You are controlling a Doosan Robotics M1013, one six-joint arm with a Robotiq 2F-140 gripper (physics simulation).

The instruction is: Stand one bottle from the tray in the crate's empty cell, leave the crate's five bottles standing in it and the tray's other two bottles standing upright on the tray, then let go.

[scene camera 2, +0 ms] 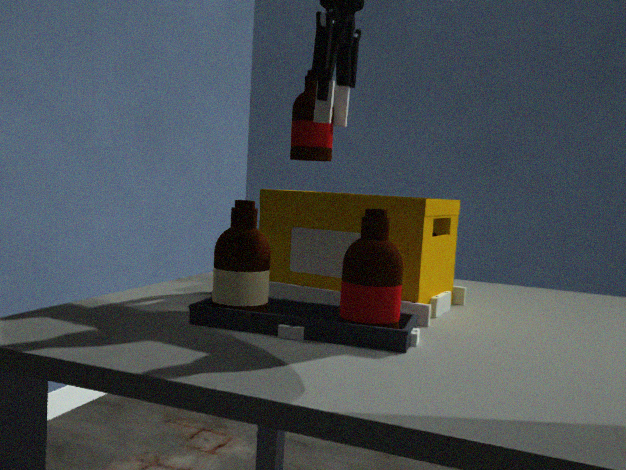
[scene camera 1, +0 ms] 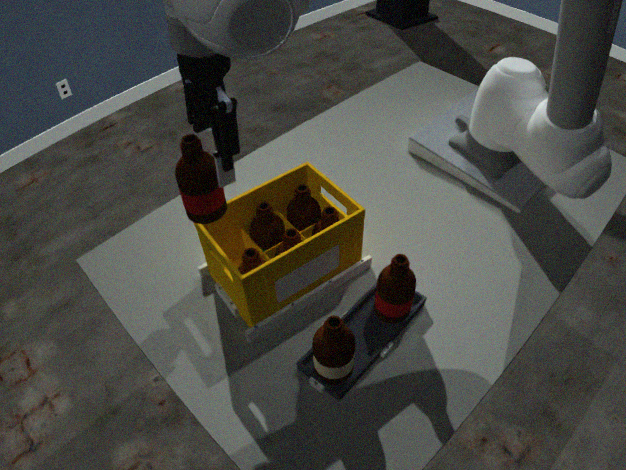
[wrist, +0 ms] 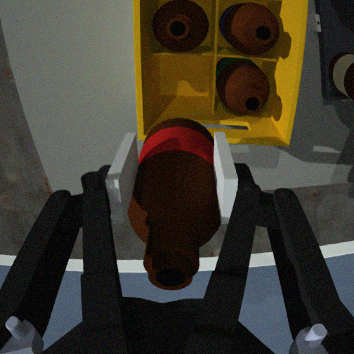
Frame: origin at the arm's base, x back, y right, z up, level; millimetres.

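Seen in the pictures: gripper, between the fingertips: [scene camera 2: 330, 124] [scene camera 1: 217, 173]; arm's base, origin of its link: [scene camera 1: 491, 148].
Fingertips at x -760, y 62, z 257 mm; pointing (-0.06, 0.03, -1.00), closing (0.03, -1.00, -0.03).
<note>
Pixels of each thing's middle, then the offset from my fingertips to it. Level surfaces: height alone.
- brown bottle with a red band, middle of its body: [scene camera 1: 198, 176] [scene camera 2: 312, 116] dy -2, dx -35, dz +15 mm
- yellow crate, middle of its body: [scene camera 2: 358, 248] [scene camera 1: 281, 244] dy -41, dx +86, dz -206 mm
- cream-banded bottle, middle of its body: [scene camera 2: 242, 259] [scene camera 1: 333, 346] dy -287, dx +28, dz -211 mm
- red-banded bottle, middle of its body: [scene camera 2: 372, 272] [scene camera 1: 396, 285] dy -257, dx +202, dz -211 mm
- dark tray, middle of its body: [scene camera 2: 304, 319] [scene camera 1: 364, 332] dy -269, dx +118, dz -281 mm
- table, height of its surface: dz -294 mm
My gripper [scene camera 1: 216, 160] [scene camera 2: 332, 105] [wrist: 175, 149] is shut on a brown bottle with a red band [scene camera 1: 199, 177] [scene camera 2: 311, 134] [wrist: 177, 185]. It holds the bottle about upright, above the rim of the yellow crate [scene camera 1: 262, 298] [scene camera 2: 439, 268] [wrist: 297, 75]. In the wrist view its base overlaps the crate's short end wall, beside the empty corner cell [wrist: 182, 77]. Several bottles [scene camera 1: 266, 227] [wrist: 243, 90] stand in the other cells. A cream-banded bottle [scene camera 1: 333, 349] [scene camera 2: 241, 263] [wrist: 344, 75] and a red-banded bottle [scene camera 1: 395, 288] [scene camera 2: 372, 278] stand upright on the dark tray [scene camera 1: 365, 331] [scene camera 2: 237, 319] [wrist: 331, 45].
White low strips [scene camera 1: 308, 303] [scene camera 2: 303, 292] edge the crate's foot on the table [scene camera 1: 455, 333] [scene camera 2: 530, 354]. The tray lies beside the crate's long side. The arm's base [scene camera 1: 551, 146] stands on a pale plate at the back right.
</note>
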